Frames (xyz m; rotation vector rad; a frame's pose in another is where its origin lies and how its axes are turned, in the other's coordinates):
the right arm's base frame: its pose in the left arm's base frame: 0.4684 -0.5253 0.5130 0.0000 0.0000 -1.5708
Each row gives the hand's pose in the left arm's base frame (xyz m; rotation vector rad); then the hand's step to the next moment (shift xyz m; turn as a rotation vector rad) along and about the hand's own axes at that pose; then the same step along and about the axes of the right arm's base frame.
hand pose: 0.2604 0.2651 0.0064 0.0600 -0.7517 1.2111
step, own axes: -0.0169 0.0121 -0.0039 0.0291 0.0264 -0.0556
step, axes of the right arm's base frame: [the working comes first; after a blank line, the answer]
step, axes of the left arm's base frame: -0.0109 -0.0076 -0.0164 0.0088 0.0576 -0.0352

0.0076 -0.0109 -0.0164 -0.0576 0.0088 -0.0352
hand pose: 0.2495 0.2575 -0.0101 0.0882 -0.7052 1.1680
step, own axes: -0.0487 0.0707 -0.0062 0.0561 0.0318 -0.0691
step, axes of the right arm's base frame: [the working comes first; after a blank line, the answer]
step, axes of the left arm's base frame: -0.0682 -0.0076 -0.0520 0.0159 0.0873 -0.0326

0.0076 -0.0682 -0.0520 -0.0873 0.0159 -0.0326
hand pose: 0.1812 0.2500 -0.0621 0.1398 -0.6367 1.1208
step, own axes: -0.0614 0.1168 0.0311 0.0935 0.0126 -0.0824
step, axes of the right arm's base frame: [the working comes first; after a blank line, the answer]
step, axes of the left arm's base frame: -0.1314 -0.0094 -0.0319 0.0485 0.1139 -0.0193

0.0094 -0.1314 -0.0319 -0.1139 0.0485 -0.0193
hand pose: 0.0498 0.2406 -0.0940 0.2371 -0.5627 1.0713
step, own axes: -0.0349 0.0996 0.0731 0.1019 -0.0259 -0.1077
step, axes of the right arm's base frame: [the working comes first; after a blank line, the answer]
step, axes of the left arm's base frame: -0.1232 -0.0123 0.0339 0.0934 0.1135 -0.0326

0.0123 -0.1232 0.0339 -0.1135 0.0934 -0.0326
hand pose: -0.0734 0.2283 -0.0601 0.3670 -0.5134 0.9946
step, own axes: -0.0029 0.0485 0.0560 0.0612 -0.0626 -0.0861
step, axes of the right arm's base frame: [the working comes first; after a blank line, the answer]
step, axes of the left arm's base frame: -0.0566 -0.0066 0.0474 0.1019 0.0556 -0.0401

0.0066 -0.0566 0.0474 -0.0556 0.1019 -0.0401
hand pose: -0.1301 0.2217 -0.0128 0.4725 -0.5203 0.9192
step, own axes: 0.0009 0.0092 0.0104 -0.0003 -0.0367 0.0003
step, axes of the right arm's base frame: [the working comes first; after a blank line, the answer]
step, axes of the left arm's base frame: -0.0095 -0.0007 0.0101 0.0305 -0.0196 -0.0058

0.0007 -0.0095 0.0101 0.0196 0.0305 -0.0058
